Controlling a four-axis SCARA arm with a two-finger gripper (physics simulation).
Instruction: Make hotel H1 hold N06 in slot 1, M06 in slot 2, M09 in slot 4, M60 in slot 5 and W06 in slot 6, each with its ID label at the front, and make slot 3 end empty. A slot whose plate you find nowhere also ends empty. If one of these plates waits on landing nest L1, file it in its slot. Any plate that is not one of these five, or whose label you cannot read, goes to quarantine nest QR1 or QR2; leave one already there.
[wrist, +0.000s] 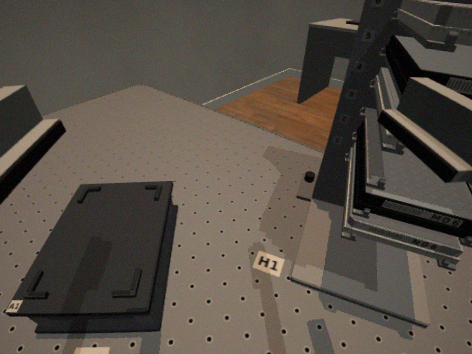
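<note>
You'd see the gripper here (227, 100), and there's a plate N06 (423, 241) in the picture too.
</note>
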